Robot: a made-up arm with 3 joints.
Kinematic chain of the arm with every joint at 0, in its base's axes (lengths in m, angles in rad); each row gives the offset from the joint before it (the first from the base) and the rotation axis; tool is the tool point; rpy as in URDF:
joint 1: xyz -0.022 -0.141 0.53 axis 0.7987 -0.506 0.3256
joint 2: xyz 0.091 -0.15 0 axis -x
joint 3: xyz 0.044 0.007 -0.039 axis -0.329 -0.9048 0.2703
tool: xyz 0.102 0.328 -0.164 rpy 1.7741 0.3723 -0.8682
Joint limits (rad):
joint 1: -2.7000..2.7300
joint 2: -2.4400..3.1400
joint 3: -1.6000..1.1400
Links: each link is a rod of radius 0.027 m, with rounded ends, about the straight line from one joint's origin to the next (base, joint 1, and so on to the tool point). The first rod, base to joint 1, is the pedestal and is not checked.
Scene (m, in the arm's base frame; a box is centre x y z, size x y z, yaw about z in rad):
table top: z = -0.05
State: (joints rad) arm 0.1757 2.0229 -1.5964
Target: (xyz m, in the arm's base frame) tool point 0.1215 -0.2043 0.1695
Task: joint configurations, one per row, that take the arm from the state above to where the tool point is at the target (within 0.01 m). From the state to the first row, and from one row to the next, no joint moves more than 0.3 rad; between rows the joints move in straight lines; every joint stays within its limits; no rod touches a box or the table.
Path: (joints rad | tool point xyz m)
1: 0.0676 1.7490 -1.3722 | 0.1928 -0.4685 0.1792
2: -0.0406 1.4751 -1.1481 | 0.1617 -0.4218 0.1566
3: -0.1487 1.2013 -0.9239 | 0.1366 -0.3704 0.1447
4: -0.2568 0.9274 -0.6997 | 0.1200 -0.3156 0.1431
5: -0.3650 0.6535 -0.4755 | 0.1145 -0.2594 0.1515
6: -0.4731 0.3796 -0.2514 | 0.1215 -0.2043 0.1695

